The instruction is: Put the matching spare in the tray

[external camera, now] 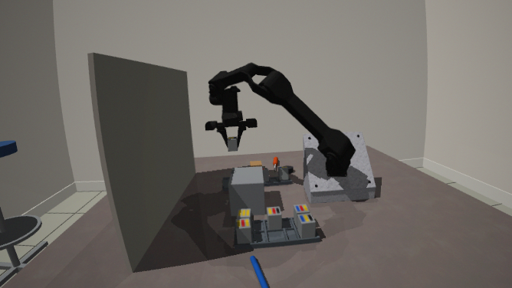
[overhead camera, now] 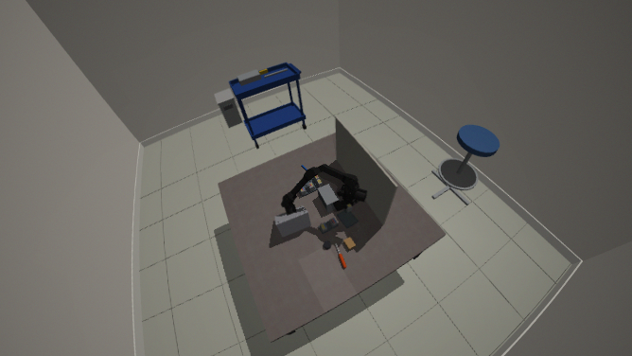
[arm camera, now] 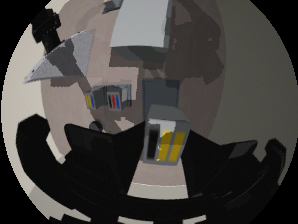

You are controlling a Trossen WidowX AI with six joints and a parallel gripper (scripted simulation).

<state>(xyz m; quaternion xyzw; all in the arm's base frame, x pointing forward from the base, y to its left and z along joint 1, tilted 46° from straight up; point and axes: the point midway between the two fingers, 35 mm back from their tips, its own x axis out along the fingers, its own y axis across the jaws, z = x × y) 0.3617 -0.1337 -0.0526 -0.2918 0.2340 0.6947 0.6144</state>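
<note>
My gripper tip is 140 mm above the dark tray. Also, from my gripper tip: brown box 190 mm to the right, 130 mm below, 60 mm behind; then grey mounted unit 190 mm to the left, 90 mm below, 70 mm behind; then grey spare 20 mm above.
</note>
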